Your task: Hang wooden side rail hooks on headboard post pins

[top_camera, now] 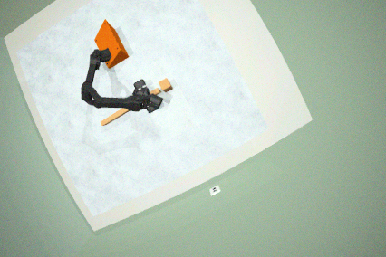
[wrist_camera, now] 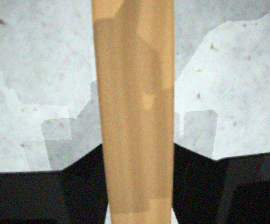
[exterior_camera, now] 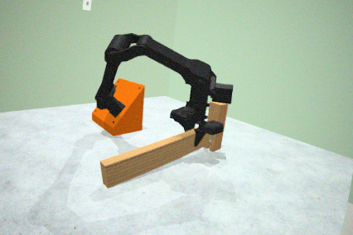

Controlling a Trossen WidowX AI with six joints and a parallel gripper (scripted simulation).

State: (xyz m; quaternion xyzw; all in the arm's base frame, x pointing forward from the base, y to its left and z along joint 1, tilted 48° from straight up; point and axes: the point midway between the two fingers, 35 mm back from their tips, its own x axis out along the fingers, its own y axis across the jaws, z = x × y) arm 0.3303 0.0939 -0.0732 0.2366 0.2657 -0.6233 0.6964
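The headboard post is 120 mm to the left of my gripper tip, 40 mm above it and 10 mm behind it.
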